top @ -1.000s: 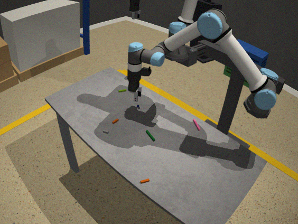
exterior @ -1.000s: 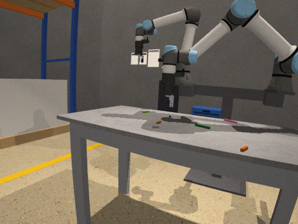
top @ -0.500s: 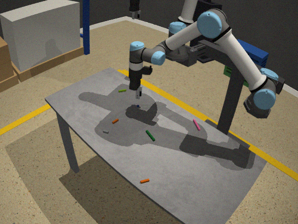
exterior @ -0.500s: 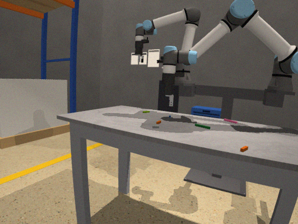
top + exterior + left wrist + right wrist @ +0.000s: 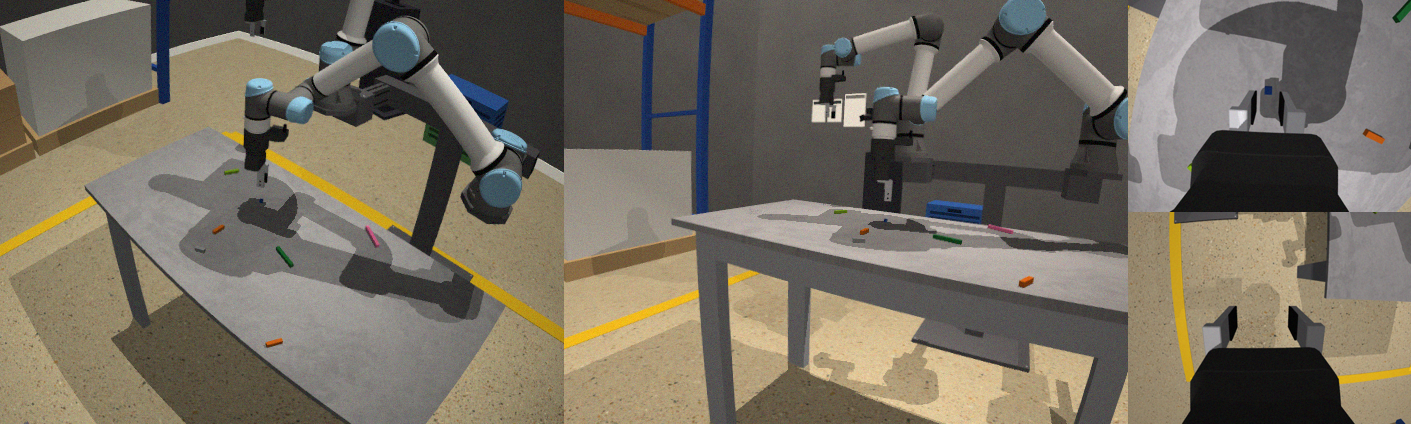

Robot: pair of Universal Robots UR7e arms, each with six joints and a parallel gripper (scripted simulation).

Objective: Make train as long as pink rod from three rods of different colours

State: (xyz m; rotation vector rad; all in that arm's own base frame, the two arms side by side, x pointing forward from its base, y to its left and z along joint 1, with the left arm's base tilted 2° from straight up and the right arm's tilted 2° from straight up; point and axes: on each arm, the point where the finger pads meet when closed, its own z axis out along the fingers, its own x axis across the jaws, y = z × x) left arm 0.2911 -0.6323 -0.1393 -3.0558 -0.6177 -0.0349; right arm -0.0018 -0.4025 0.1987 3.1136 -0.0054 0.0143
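Observation:
Right now the blue rod is 8 cm below my left hand. Also, from my left hand: lime rod (1 cm behind, 19 cm to the right, 8 cm below); then green rod (9 cm ahead, 24 cm to the left, 8 cm below); then grey rod (28 cm ahead, 8 cm to the left, 8 cm below).

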